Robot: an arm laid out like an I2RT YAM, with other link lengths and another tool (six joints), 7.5 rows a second.
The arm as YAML. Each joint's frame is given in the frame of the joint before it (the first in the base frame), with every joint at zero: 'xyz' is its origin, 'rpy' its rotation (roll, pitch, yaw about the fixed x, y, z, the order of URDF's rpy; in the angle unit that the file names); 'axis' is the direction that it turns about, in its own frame. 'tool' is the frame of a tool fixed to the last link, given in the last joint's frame.
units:
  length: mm
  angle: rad
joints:
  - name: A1
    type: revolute
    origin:
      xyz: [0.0, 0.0, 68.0]
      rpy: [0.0, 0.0, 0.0]
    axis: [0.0, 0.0, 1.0]
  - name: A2
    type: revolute
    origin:
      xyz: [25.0, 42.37, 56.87]
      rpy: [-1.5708, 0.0, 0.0]
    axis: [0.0, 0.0, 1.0]
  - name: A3
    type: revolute
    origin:
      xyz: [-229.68, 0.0, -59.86]
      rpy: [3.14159, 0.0, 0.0]
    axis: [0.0, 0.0, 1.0]
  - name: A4
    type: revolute
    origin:
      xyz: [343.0, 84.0, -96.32]
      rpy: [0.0, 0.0, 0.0]
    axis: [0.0, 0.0, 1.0]
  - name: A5
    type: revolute
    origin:
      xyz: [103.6, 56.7, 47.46]
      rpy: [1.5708, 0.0, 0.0]
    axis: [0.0, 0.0, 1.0]
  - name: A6
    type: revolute
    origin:
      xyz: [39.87, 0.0, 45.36]
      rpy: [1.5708, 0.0, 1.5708]
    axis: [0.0, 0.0, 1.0]
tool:
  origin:
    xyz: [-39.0, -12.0, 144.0]
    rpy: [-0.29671, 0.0, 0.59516]
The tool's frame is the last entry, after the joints.
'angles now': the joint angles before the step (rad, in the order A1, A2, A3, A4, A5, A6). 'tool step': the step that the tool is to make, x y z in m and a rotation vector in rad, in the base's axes. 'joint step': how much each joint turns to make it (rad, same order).
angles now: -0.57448, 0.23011, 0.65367, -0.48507, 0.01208, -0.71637
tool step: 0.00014, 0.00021, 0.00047, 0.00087, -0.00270, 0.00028
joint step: 0.00076, -0.00043, -0.00051, 0.00185, 0.00035, 0.00222
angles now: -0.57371, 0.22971, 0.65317, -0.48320, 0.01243, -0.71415
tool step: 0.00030, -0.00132, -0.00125, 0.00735, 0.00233, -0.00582
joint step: -0.00010, 0.00498, 0.00205, -0.00309, 0.00541, 0.00526
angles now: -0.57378, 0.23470, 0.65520, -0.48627, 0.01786, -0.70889
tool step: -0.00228, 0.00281, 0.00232, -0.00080, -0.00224, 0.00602
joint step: 0.00003, -0.00873, 0.00421, -0.01062, -0.00601, 0.00016
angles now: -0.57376, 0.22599, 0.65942, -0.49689, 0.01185, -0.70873
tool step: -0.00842, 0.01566, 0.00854, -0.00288, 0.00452, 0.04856
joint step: -0.00069, -0.02394, 0.03074, -0.05701, -0.04883, -0.00804
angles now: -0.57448, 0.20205, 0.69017, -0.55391, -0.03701, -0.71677
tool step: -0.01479, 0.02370, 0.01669, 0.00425, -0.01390, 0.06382
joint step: 0.00068, -0.03543, 0.04916, -0.07472, -0.06370, 0.00727
